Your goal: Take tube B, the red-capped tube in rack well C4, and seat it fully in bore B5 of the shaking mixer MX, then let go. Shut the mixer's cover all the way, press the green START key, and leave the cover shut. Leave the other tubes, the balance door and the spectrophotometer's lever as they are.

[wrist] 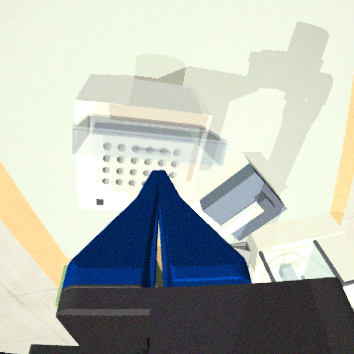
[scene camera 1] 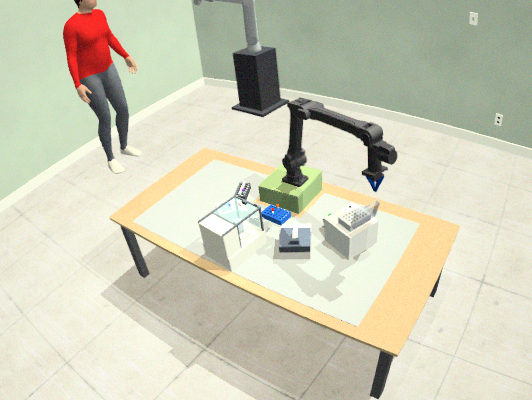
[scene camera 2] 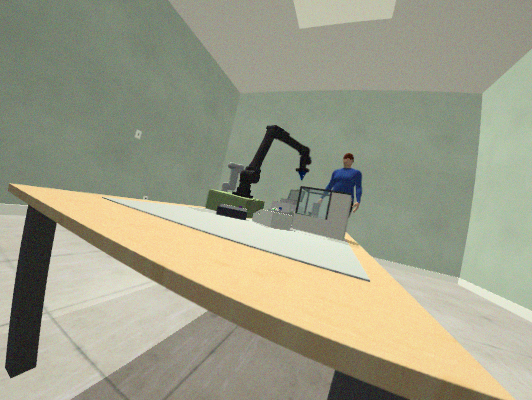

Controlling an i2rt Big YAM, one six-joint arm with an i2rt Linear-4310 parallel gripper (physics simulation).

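Places are measured from the arm's base along level axes (x back, y right, z up), in centimetres.
Pixels of known places: gripper, fingertip midpoint: (wrist: 158, 178) (scene camera 1: 375, 191) (scene camera 2: 301, 180); arm's base, origin of the base link: (scene camera 1: 295, 180) (scene camera 2: 242, 196).
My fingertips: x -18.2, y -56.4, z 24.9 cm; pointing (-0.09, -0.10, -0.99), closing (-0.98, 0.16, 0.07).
Note:
For each thing: its middle in the pictures, then the offset to it from my fingertips. "spot": a spot on its surface instead.
- small green spot, surface spot: (scene camera 1: 329, 214) spot: dy +28.3, dx +7.9, dz -29.0 cm
- red cap, body centre: (scene camera 1: 273, 212) dy +55.9, dx -2.2, dz -32.8 cm
- blue rack, body centre: (scene camera 1: 275, 214) dy +55.0, dx -1.2, dz -34.4 cm
- orange cap, body centre: (scene camera 1: 277, 205) dy +56.1, dx +1.6, dz -31.0 cm
- grey spectrophotometer, body centre: (wrist: 229, 210) (scene camera 1: 295, 236) dy +33.7, dx -12.5, dz -30.9 cm
- glass-walled balance, body centre: (wrist: 286, 275) (scene camera 1: 239, 226) (scene camera 2: 314, 210) dy +55.5, dx -26.4, dz -24.8 cm
My gripper (scene camera 1: 375, 189) (scene camera 2: 302, 178) (wrist: 158, 178) is shut and empty, pointing down above the mixer. The white mixer (scene camera 1: 344, 241) (wrist: 89, 192) has a top block with rows of round bores. Its clear cover (scene camera 1: 372, 212) (wrist: 150, 128) stands raised on the far side of the block. A small green spot (scene camera 1: 329, 214) shows at the mixer's edge. The fingers hide part of the bore block in the wrist view. A red cap (scene camera 1: 272, 210) shows in the blue rack (scene camera 1: 280, 217), near an orange cap (scene camera 1: 277, 205); its well is too small to read.
The grey spectrophotometer (scene camera 1: 301, 246) (wrist: 225, 200) stands beside the mixer. The glass-walled balance (scene camera 1: 216, 241) (scene camera 2: 337, 212) stands left of it in scene camera 1. A dark holder (scene camera 1: 244, 190) (scene camera 2: 231, 212) stands behind the balance. The arm stands on a green block (scene camera 1: 280, 192) (scene camera 2: 215, 199).

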